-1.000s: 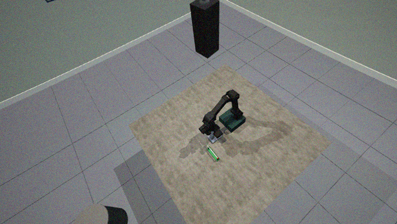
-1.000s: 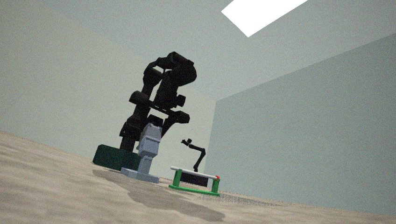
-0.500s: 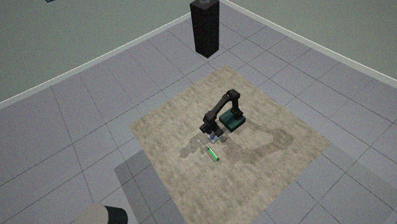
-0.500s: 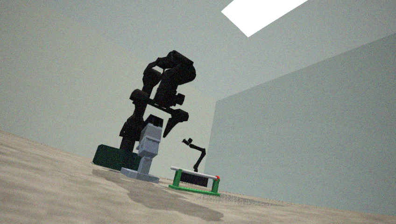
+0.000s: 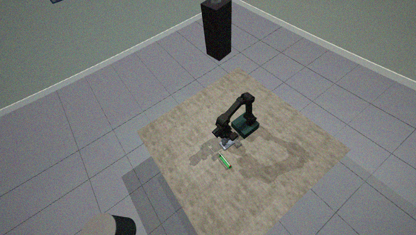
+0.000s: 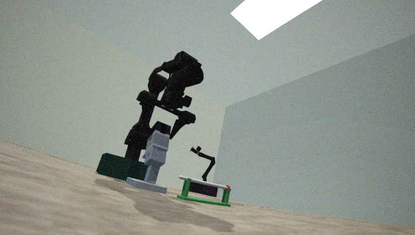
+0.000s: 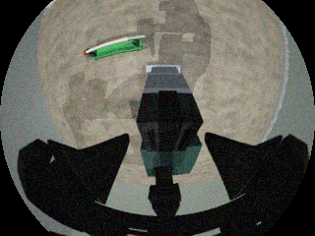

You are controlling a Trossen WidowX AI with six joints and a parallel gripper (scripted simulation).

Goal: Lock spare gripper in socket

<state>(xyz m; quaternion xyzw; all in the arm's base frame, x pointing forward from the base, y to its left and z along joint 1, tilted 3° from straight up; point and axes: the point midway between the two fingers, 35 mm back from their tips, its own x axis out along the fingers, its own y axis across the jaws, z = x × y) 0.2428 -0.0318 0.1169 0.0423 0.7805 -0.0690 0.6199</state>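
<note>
My gripper tip is now 3 cm short of the spare gripper and 3 cm above it. The rest, counted from my gripper tip: socket: 4 cm ahead, 11 cm below; then rack: 16 cm ahead, 10 cm to the left, 13 cm below.
</note>
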